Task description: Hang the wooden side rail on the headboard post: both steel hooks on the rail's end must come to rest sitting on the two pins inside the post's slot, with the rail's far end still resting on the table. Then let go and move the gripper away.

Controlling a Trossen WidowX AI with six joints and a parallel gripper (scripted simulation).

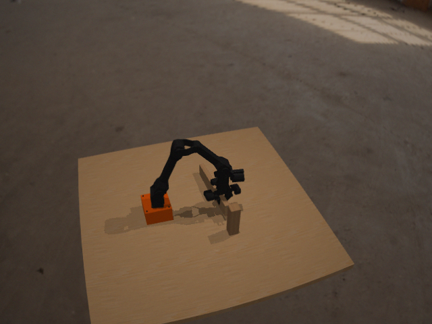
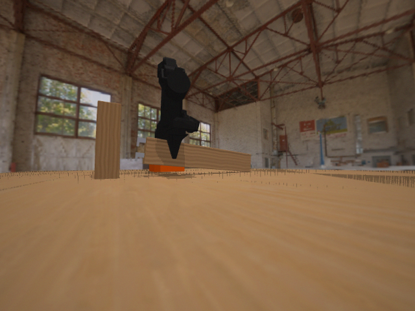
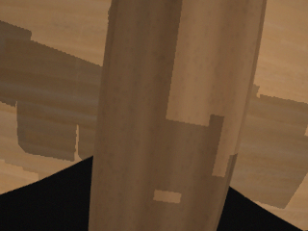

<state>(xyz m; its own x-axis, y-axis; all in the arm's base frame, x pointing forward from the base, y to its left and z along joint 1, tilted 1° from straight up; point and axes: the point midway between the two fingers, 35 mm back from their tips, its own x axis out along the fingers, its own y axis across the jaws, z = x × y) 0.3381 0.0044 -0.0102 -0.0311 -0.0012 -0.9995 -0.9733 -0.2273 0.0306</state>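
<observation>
The headboard post is 3 cm ahead of my gripper tip, 16 cm to the right of it and 4 cm above it.
</observation>
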